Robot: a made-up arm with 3 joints. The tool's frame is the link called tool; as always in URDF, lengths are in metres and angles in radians. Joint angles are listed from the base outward.
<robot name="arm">
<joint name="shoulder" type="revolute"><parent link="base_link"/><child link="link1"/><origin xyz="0 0 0.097" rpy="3.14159 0 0"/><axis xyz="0 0 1"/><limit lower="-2.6" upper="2.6"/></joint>
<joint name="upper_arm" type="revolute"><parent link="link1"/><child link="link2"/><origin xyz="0.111 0.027 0.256" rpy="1.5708 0 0"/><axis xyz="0 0 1"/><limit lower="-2.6" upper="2.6"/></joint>
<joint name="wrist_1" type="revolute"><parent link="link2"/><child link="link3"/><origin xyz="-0.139 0.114 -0.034" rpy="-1.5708 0 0"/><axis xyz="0 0 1"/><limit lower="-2.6" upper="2.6"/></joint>
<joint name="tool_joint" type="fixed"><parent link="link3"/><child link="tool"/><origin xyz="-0.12 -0.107 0.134" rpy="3.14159 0 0"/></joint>
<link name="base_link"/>
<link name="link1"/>
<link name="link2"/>
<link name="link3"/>
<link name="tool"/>
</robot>
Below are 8 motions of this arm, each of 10 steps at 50 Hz.
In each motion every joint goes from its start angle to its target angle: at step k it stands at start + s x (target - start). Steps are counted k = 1, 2, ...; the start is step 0. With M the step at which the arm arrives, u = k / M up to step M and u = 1 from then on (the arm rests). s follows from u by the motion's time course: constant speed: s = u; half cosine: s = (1 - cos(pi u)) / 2; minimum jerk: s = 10 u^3 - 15 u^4 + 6 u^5.
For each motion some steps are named. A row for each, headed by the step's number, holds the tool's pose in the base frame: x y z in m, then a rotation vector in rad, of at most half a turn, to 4 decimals.
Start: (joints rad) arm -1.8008 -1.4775 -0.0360
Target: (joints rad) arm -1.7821 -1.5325 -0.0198
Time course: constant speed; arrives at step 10
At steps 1, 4, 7, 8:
1: -0.1165 0.3169 -0.4423 1.2902 -1.0617 1.4478
4: -0.1163 0.3220 -0.4381 1.3016 -1.0719 1.4313
7: -0.1161 0.3270 -0.4338 1.3130 -1.0821 1.4148
8: -0.1160 0.3286 -0.4323 1.3168 -1.0854 1.4092

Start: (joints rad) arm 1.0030 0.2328 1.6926
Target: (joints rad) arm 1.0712 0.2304 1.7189
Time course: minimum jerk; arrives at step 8
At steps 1, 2, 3, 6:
1: 0.0574 -0.0063 -0.3961 -0.1085 0.3025 -2.6810
2: 0.0573 -0.0070 -0.3962 -0.1081 0.3030 -2.6892
3: 0.0570 -0.0085 -0.3963 -0.1073 0.3041 -2.7053
6: 0.0558 -0.0136 -0.3968 -0.1042 0.3083 -2.7636

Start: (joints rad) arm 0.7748 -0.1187 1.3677
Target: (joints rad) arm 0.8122 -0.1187 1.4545
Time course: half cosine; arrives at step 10
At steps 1, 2, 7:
1: 0.1136 -0.0022 -0.4121 0.0424 -0.1386 -2.1426
2: 0.1138 -0.0035 -0.4120 0.0427 -0.1387 -2.1514
7: 0.1156 -0.0160 -0.4111 0.0459 -0.1404 -2.2379

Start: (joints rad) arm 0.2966 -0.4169 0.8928
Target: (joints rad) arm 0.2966 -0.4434 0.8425
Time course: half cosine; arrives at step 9
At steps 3, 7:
3: 0.1168 0.0685 -0.4397 0.1291 -0.4297 -1.1583
7: 0.1170 0.0686 -0.4422 0.1267 -0.4474 -1.1256

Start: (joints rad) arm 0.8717 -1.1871 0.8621
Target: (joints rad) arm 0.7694 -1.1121 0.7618
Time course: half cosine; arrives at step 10
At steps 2, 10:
2: 0.2632 -0.1536 -0.3805 -0.0062 -1.3203 -1.4909
10: 0.2602 -0.1138 -0.4051 -0.0046 -1.2175 -1.3576

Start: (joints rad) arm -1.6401 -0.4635 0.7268
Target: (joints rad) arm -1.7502 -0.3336 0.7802
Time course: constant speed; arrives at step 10
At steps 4, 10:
4: -0.1062 0.0573 -0.4480 0.4002 -0.1482 0.9223
10: -0.1070 0.0328 -0.4421 0.3309 -0.1044 0.9607

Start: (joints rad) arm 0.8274 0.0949 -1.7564
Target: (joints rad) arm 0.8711 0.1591 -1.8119
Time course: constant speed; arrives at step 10
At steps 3, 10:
3: -0.2394 -0.0325 -0.3804 0.1143 0.0309 0.9315
10: -0.2454 -0.0238 -0.3699 0.1608 0.0375 0.9388

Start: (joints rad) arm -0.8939 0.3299 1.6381
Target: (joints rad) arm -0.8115 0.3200 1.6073
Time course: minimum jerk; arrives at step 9
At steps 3, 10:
3: -0.0353 0.0393 -0.3858 -0.3190 0.1045 -0.7481
10: -0.0353 0.0427 -0.3857 -0.3073 0.1162 -0.7889

